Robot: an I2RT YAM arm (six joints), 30 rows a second.
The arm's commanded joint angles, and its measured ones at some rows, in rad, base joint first. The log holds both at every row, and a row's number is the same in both.
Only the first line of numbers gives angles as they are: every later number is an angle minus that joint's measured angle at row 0.
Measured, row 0: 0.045, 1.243, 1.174, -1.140, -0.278, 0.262
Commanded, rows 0 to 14: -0.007, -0.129, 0.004, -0.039, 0.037, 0.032; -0.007, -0.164, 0.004, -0.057, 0.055, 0.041; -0.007, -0.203, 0.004, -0.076, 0.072, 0.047; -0.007, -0.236, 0.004, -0.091, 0.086, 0.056; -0.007, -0.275, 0.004, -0.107, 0.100, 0.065; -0.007, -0.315, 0.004, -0.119, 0.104, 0.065; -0.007, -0.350, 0.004, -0.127, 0.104, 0.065; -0.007, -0.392, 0.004, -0.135, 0.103, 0.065; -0.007, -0.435, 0.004, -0.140, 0.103, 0.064; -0.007, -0.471, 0.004, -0.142, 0.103, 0.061; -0.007, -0.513, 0.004, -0.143, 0.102, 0.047; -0.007, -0.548, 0.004, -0.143, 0.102, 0.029; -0.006, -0.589, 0.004, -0.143, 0.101, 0.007; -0.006, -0.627, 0.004, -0.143, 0.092, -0.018; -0.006, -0.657, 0.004, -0.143, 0.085, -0.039
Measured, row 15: -0.001, -0.586, 0.000, -0.141, 0.079, 0.029
